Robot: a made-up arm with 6 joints. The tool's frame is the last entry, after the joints.
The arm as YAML. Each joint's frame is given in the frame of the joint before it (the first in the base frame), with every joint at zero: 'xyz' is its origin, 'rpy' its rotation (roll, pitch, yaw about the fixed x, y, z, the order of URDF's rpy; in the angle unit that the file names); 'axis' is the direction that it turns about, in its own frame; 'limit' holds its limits. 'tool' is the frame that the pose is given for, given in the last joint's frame.
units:
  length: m
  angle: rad
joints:
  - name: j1
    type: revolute
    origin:
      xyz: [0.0, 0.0, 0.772]
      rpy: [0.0, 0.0, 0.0]
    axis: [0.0, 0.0, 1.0]
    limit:
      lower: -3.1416
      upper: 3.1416
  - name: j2
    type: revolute
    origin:
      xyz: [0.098, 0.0, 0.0]
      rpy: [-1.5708, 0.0, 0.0]
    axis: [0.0, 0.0, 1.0]
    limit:
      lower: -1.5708
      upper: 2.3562
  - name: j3
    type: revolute
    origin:
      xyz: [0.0, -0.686, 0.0]
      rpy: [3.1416, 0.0, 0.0]
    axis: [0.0, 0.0, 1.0]
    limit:
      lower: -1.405
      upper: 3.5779
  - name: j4
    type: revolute
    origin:
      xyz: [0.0, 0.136, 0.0]
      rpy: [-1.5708, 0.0, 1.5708]
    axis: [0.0, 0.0, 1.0]
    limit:
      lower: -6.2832
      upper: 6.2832
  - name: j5
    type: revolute
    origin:
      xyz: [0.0, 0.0, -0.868]
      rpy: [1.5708, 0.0, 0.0]
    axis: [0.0, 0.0, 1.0]
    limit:
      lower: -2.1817
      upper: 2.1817
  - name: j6
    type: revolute
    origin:
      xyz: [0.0, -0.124, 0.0]
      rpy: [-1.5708, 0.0, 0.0]
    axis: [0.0, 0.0, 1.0]
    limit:
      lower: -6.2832
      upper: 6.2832
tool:
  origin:
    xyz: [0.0, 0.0, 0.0]
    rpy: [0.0, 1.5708, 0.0]
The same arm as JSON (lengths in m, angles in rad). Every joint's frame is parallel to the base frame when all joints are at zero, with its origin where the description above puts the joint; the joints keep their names.
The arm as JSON. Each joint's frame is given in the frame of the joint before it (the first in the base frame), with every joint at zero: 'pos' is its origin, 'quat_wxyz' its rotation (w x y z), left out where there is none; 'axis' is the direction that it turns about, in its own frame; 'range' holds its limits. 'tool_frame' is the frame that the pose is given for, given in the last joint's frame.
{"length_unit": "m", "angle_unit": "rad", "joints": [{"joint": "j1", "pos": [0.0, 0.0, 0.772], "axis": [0.0, 0.0, 1.0], "range": [-3.1416, 3.1416]}, {"joint": "j2", "pos": [0.098, 0.0, 0.0], "axis": [0.0, 1.0, 0.0], "range": [-1.5708, 2.3562]}, {"joint": "j3", "pos": [0.0, 0.0, 0.686], "axis": [0.0, -1.0, 0.0], "range": [-1.405, 3.5779]}, {"joint": "j4", "pos": [0.0, 0.0, 0.136], "axis": [-1.0, 0.0, 0.0], "range": [-6.2832, 6.2832]}, {"joint": "j5", "pos": [0.868, 0.0, 0.0], "axis": [0.0, -1.0, 0.0], "range": [-2.1817, 2.1817]}, {"joint": "j6", "pos": [0.124, 0.0, 0.0], "axis": [-1.0, 0.0, 0.0], "range": [-6.2832, 6.2832]}], "tool_frame": {"pos": [0.0, 0.0, 0.0], "quat_wxyz": [1.0, 0.000002, 0.0, -0.000002]}}
